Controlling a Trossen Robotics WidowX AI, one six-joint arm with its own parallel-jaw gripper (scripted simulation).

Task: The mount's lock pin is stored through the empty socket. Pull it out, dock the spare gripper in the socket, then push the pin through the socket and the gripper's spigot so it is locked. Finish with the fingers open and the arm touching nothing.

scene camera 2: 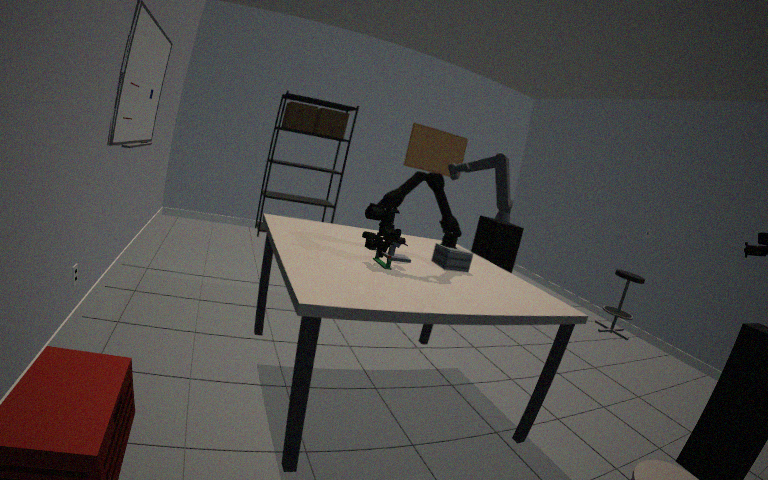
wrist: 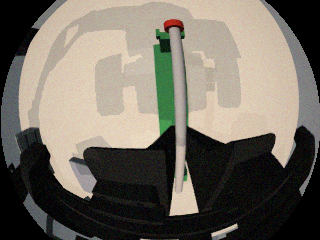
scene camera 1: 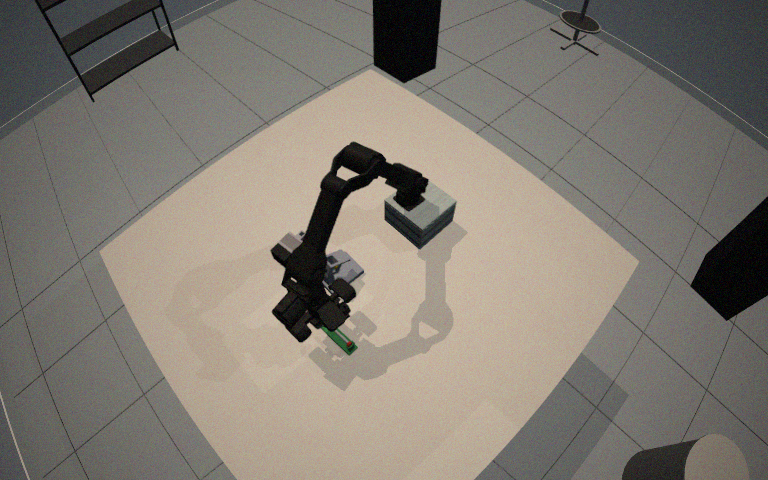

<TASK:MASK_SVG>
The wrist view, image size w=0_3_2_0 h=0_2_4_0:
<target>my gripper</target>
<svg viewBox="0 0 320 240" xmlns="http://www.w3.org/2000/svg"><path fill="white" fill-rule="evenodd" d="M315 136L303 125L297 128L293 137L296 143L295 152L289 157L288 164L283 167L272 153L273 145L276 143L275 133L264 133L261 136L229 141L225 144L187 125L185 161L188 164L189 177L192 180L192 188L195 189L193 193L199 213L169 216L173 175L176 171L175 125L169 125L147 149L84 149L85 164L97 180L93 187L92 199L89 201L61 187L60 181L49 171L51 153L47 145L33 141L20 155L20 171L25 187L37 207L43 209L52 219L83 236L96 236L103 240L212 240L213 232L237 224L236 229L219 240L269 240L299 204L299 188L311 173L315 160Z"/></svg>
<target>lock pin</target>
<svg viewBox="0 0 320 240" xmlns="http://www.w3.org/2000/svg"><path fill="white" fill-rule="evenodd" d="M172 19L164 21L164 31L169 33L169 40L171 40L176 133L175 192L181 193L184 185L185 152L187 152L187 92L185 92L183 40L181 40L180 35L184 31L184 24L181 20Z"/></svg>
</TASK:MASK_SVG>
